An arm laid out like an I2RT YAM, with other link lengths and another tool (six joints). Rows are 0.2 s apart.
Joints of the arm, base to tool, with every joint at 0 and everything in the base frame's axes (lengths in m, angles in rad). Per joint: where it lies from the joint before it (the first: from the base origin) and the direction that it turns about. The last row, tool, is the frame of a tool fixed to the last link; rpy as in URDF.
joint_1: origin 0 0 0.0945 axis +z
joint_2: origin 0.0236 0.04 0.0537 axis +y
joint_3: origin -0.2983 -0.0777 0 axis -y
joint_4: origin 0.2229 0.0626 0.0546 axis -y
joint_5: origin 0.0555 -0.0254 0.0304 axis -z
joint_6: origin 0.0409 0 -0.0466 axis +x
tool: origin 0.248 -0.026 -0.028 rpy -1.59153 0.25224 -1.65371
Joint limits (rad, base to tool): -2.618..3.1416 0..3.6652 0..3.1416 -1.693..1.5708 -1.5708..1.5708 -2.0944..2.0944
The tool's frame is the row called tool.
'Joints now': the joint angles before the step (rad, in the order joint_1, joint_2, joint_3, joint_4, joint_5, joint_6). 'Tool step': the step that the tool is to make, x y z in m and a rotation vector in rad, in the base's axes. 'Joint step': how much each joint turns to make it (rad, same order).
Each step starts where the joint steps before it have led.
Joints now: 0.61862 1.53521 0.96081 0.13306 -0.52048 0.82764
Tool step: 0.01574 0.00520 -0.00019 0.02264 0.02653 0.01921
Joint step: -0.04631 0.07271 0.05804 0.00672 -0.07361 0.00251
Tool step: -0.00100 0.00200 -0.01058 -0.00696 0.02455 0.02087
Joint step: -0.00954 0.03455 0.00996 -0.00478 -0.03047 -0.00860
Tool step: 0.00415 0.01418 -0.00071 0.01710 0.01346 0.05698
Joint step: -0.01153 0.07594 0.07052 -0.00689 -0.07070 -0.01619
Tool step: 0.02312 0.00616 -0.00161 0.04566 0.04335 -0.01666
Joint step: -0.03521 0.08137 0.04585 0.06155 -0.04470 0.06100
